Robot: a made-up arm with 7 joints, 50 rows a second.
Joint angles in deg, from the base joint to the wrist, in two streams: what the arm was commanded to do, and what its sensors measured. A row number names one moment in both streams.
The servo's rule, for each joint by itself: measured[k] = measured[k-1] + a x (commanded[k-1-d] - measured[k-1]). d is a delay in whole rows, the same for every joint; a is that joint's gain. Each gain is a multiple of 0.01, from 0.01 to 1. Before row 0 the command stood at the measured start. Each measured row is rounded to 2 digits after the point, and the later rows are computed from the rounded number. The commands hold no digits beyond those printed.
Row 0, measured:
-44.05, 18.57, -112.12, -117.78, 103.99, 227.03, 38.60
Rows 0 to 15, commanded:
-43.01, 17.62, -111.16, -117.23, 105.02, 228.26, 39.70
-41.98, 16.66, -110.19, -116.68, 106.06, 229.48, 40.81
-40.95, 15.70, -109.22, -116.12, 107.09, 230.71, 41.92
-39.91, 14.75, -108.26, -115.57, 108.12, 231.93, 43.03
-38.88, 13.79, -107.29, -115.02, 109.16, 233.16, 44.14
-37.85, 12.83, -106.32, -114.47, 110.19, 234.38, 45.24
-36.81, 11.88, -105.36, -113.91, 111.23, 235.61, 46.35
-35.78, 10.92, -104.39, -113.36, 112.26, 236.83, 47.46
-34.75, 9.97, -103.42, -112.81, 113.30, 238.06, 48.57
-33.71, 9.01, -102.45, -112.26, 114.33, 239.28, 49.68
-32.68, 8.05, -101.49, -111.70, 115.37, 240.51, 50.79
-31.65, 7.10, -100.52, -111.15, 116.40, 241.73, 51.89
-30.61, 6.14, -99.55, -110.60, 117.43, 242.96, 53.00
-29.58, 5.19, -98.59, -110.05, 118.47, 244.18, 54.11
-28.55, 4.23, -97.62, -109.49, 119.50, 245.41, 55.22
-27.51, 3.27, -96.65, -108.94, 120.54, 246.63, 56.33
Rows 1 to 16, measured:
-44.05, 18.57, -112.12, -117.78, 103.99, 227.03, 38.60
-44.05, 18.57, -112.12, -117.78, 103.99, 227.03, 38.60
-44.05, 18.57, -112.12, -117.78, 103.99, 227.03, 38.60
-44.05, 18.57, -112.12, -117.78, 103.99, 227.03, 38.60
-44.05, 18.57, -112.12, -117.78, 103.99, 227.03, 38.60
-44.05, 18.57, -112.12, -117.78, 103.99, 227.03, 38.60
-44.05, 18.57, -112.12, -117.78, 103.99, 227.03, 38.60
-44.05, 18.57, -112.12, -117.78, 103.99, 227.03, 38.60
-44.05, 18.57, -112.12, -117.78, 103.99, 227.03, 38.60
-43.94, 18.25, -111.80, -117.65, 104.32, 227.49, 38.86
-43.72, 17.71, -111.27, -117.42, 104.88, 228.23, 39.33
-43.42, 17.03, -110.59, -117.11, 105.59, 229.15, 39.95
-43.03, 16.25, -109.82, -116.74, 106.40, 230.18, 40.69
-42.57, 15.41, -108.99, -116.33, 107.28, 231.28, 41.52
-42.05, 14.53, -108.11, -115.88, 108.21, 232.43, 42.41
-41.47, 13.63, -107.20, -115.41, 109.18, 233.61, 43.36
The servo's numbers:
d 9
a 0.11 0.34 0.33 0.24 0.32 0.37 0.24

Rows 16 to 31, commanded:
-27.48, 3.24, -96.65, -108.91, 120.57, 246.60, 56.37
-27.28, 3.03, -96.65, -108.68, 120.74, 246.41, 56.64
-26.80, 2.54, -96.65, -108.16, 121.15, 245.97, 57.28
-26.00, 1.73, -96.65, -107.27, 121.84, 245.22, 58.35
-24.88, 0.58, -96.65, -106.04, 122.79, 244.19, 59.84
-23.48, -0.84, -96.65, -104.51, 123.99, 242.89, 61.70
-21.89, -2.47, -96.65, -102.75, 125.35, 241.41, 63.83
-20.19, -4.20, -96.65, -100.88, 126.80, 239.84, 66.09
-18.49, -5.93, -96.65, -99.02, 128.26, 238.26, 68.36
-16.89, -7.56, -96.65, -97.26, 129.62, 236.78, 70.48
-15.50, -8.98, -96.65, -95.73, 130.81, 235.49, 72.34
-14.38, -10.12, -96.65, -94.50, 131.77, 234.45, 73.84
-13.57, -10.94, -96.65, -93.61, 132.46, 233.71, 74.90
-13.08, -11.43, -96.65, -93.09, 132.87, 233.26, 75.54
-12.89, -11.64, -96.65, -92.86, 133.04, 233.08, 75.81
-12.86, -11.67, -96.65, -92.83, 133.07, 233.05, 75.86
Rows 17 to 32, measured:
-40.84, 12.71, -106.27, -114.92, 110.17, 234.80, 44.34
-40.17, 11.78, -105.33, -114.41, 111.17, 236.01, 45.36
-39.46, 10.84, -104.38, -113.89, 112.18, 237.22, 46.40
-38.71, 9.89, -103.43, -113.36, 113.20, 238.44, 47.45
-37.93, 8.94, -102.47, -112.83, 114.22, 239.66, 48.52
-37.12, 7.99, -101.51, -112.29, 115.25, 240.88, 49.60
-36.29, 7.04, -100.55, -111.75, 116.28, 242.10, 50.68
-35.44, 6.08, -99.58, -111.21, 117.31, 243.32, 51.77
-34.57, 5.12, -98.61, -110.67, 118.34, 244.54, 52.86
-33.79, 4.48, -97.96, -110.25, 119.05, 245.30, 53.70
-33.07, 3.99, -97.53, -109.87, 119.59, 245.71, 54.41
-32.38, 3.50, -97.24, -109.46, 120.09, 245.81, 55.10
-31.68, 2.90, -97.05, -108.93, 120.65, 245.59, 55.88
-30.93, 2.11, -96.92, -108.24, 121.33, 245.07, 56.83
-30.11, 1.11, -96.83, -107.34, 122.18, 244.26, 58.00
-29.21, -0.11, -96.77, -106.24, 123.19, 243.21, 59.40

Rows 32 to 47, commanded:
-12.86, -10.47, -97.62, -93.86, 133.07, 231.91, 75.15
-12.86, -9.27, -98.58, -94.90, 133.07, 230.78, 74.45
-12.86, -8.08, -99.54, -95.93, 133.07, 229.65, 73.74
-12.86, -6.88, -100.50, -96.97, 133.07, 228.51, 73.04
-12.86, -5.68, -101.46, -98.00, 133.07, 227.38, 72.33
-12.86, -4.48, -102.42, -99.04, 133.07, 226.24, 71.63
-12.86, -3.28, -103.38, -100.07, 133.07, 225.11, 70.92
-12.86, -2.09, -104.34, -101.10, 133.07, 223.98, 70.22
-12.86, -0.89, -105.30, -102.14, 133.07, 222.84, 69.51
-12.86, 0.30, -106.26, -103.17, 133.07, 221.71, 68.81
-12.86, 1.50, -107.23, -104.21, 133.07, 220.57, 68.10
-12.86, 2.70, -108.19, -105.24, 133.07, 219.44, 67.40
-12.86, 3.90, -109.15, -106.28, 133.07, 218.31, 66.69
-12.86, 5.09, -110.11, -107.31, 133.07, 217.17, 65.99
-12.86, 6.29, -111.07, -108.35, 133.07, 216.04, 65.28
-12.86, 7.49, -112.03, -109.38, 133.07, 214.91, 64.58
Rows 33 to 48, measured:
-28.22, -1.50, -96.73, -104.95, 124.35, 241.96, 61.01
-27.15, -3.01, -96.70, -103.53, 125.60, 240.59, 62.77
-26.02, -4.56, -96.68, -102.03, 126.89, 239.18, 64.62
-24.86, -6.06, -96.67, -100.52, 128.14, 237.81, 66.47
-23.71, -7.44, -96.66, -99.08, 129.30, 236.57, 68.24
-22.59, -8.63, -96.66, -97.77, 130.31, 235.51, 69.84
-21.54, -9.58, -96.66, -96.65, 131.13, 234.68, 71.21
-20.59, -10.28, -96.66, -95.74, 131.74, 234.09, 72.31
-19.74, -10.75, -96.66, -95.04, 132.17, 233.71, 73.16
-18.98, -10.65, -96.98, -94.76, 132.46, 233.04, 73.64
-18.31, -10.18, -97.51, -94.79, 132.66, 232.20, 73.83
-17.71, -9.47, -98.18, -95.06, 132.79, 231.26, 73.81
-17.18, -8.59, -98.95, -95.52, 132.88, 230.24, 73.63
-16.70, -7.60, -99.78, -96.12, 132.94, 229.18, 73.32
-16.28, -6.54, -100.65, -96.82, 132.98, 228.09, 72.91
-15.90, -5.43, -101.55, -97.60, 133.01, 226.99, 72.43

